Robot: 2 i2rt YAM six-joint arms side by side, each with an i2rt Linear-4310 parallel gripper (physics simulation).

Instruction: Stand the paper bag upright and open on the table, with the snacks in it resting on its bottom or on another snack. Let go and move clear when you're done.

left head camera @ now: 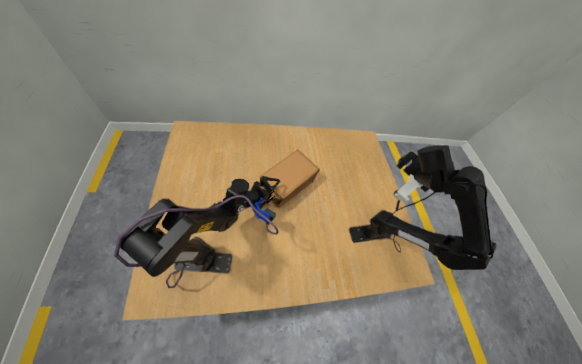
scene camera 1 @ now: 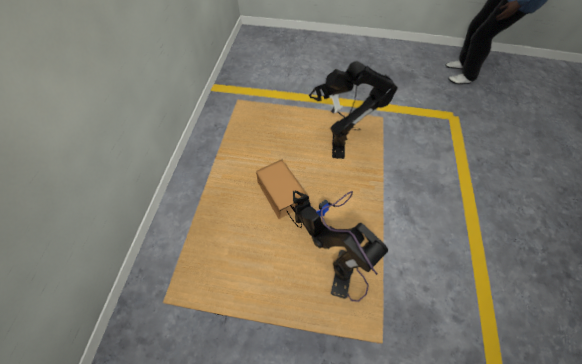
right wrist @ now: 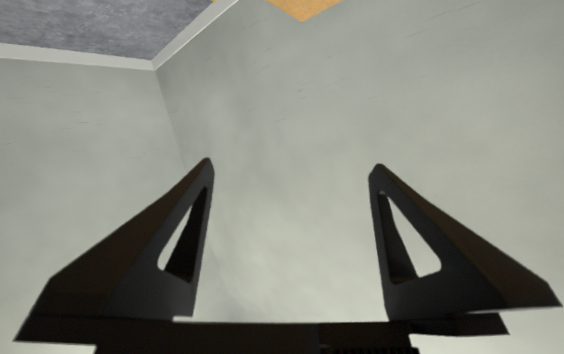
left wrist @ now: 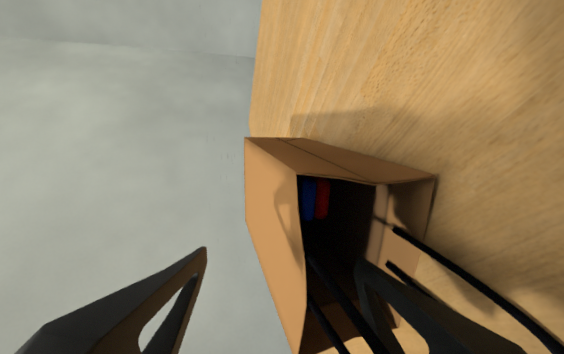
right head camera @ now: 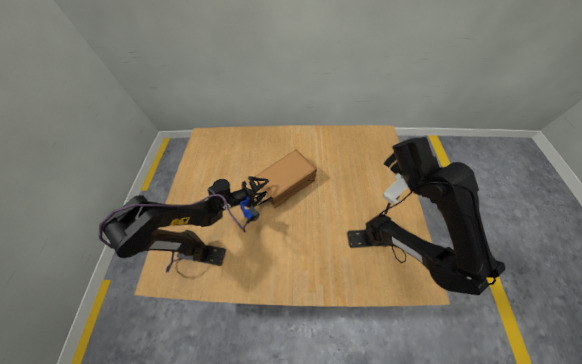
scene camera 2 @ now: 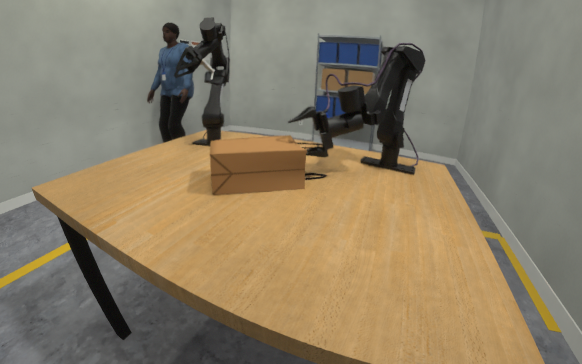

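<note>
The brown paper bag [left head camera: 296, 171] [right head camera: 289, 174] [scene camera 1: 280, 184] [scene camera 2: 257, 165] [left wrist: 272, 195] lies on its side, its mouth facing my left gripper. Deep inside, a blue snack [left wrist: 308, 201] and a red snack [left wrist: 323, 199] show in the left wrist view. Black handles [left wrist: 470, 275] [scene camera 2: 315, 176] stick out of the mouth. My left gripper [left head camera: 278, 191] [left wrist: 282, 259] is open at the mouth; one finger is above the bag's upper wall, the other in front of the opening. Whether it touches the bag is unclear. My right gripper [scene camera 1: 313, 95] [right wrist: 293, 167] is open and empty, raised far from the bag.
The bag rests on the wooden table [left head camera: 320, 260] [scene camera 2: 350, 260], in front of the two arm bases [left head camera: 365, 233] [scene camera 1: 341, 287]. A person [scene camera 2: 172, 70] stands behind the table, and a shelf unit [scene camera 2: 348, 65] with blue and tan bins stands at the back wall.
</note>
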